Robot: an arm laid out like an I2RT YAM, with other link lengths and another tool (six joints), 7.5 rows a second.
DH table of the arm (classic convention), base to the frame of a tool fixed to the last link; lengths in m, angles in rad. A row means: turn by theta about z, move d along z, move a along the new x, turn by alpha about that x. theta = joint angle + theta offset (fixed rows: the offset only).
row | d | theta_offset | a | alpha
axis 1 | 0.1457 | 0 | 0.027 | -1.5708
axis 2 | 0 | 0 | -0.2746 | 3.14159
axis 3 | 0 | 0.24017 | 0.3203 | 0
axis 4 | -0.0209 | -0.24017 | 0.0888 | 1.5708
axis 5 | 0.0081 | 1.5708 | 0 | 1.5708
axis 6 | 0.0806 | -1.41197 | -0.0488 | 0.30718
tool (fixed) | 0.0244 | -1.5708 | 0 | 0
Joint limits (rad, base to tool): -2.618..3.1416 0..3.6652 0..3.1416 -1.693..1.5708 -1.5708..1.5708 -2.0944..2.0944
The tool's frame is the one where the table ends.
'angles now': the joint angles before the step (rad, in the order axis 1, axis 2, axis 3, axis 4, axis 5, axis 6). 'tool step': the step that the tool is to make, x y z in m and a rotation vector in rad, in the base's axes. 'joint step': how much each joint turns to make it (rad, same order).
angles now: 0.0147 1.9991 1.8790 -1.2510 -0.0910 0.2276
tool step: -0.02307 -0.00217 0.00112 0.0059 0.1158 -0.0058
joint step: -0.0061 -0.0046 -0.0119 -0.1083 -0.0072 0.0007
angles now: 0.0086 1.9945 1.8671 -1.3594 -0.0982 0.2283
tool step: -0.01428 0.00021 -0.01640 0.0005 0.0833 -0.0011
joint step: 0.0004 0.0000 -0.0626 -0.0206 -0.0012 0.0015
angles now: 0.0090 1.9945 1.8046 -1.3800 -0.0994 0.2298
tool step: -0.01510 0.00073 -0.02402 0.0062 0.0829 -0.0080
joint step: -0.0004 -0.0003 -0.0912 0.0088 -0.0072 0.0073
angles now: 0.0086 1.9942 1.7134 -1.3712 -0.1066 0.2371
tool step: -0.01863 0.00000 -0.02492 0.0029 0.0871 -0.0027
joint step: -0.0008 -0.0005 -0.0992 0.0118 -0.0038 0.0015
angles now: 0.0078 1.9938 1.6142 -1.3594 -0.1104 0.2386
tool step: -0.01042 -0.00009 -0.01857 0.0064 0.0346 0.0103
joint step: 0.0000 0.0000 -0.0690 0.0332 -0.0047 -0.0114
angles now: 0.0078 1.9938 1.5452 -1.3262 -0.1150 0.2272
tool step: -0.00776 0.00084 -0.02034 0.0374 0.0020 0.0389
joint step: 0.0000 0.0000 -0.0710 0.0633 -0.0286 -0.0461
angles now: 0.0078 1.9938 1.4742 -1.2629 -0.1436 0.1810
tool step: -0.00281 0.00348 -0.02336 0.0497 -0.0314 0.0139
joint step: 0.0000 0.0000 -0.0744 0.1022 -0.0458 -0.0236
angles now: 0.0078 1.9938 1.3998 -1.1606 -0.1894 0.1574
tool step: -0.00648 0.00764 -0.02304 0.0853 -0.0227 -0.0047
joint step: 0.0000 -0.0001 -0.0847 0.1056 -0.0847 -0.0103
